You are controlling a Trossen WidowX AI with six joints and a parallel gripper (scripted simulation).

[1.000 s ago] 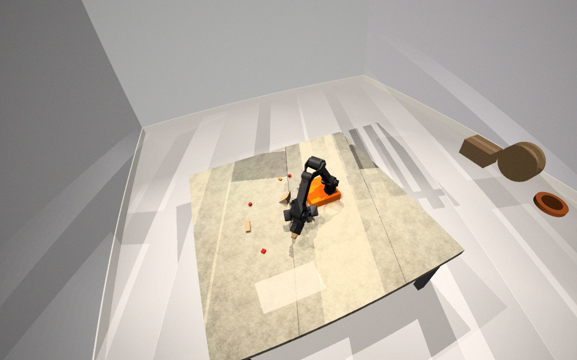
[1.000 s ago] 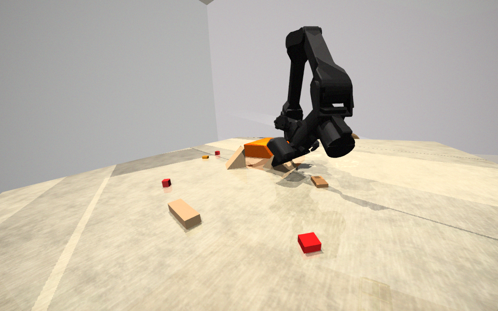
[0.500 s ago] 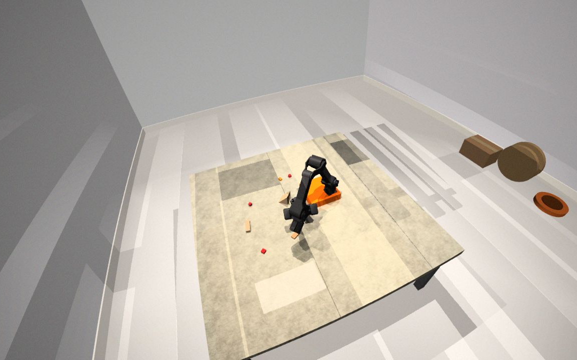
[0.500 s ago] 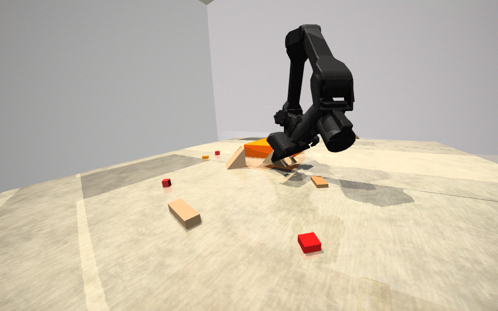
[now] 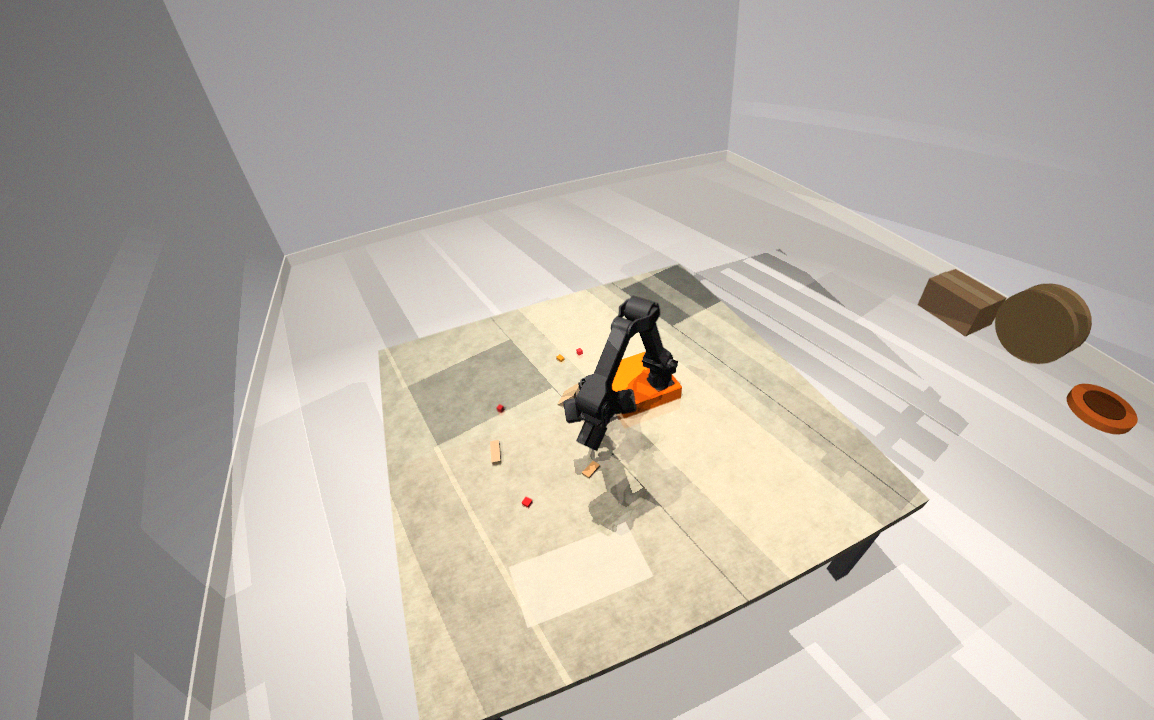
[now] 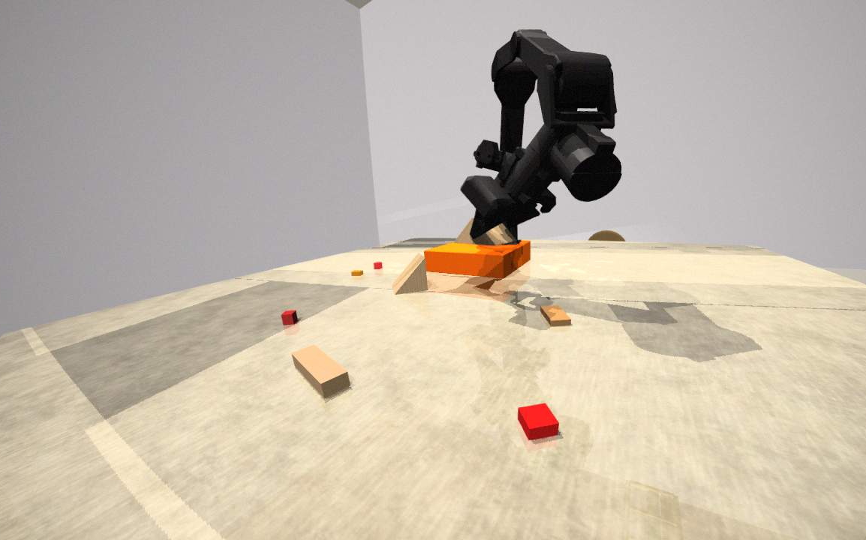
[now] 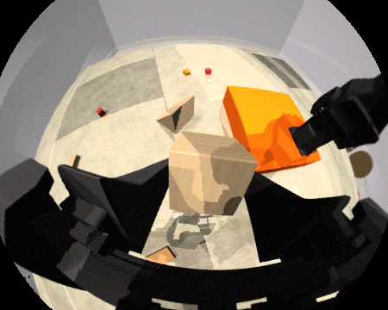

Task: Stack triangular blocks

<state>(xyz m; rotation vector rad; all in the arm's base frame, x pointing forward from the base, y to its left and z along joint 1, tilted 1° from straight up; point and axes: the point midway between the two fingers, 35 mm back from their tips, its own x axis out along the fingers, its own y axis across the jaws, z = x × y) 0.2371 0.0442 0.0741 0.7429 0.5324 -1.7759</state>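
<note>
My gripper tip is now 130 mm to the left of the triangular block, 80 mm above it and 20 mm short of it. From my gripper tip the other things lie so: tiny dark orange piece 330 mm to the right, 90 mm below, 30 mm behind; long tan bar 300 mm ahead, 90 mm below, 60 mm to the right.
</note>
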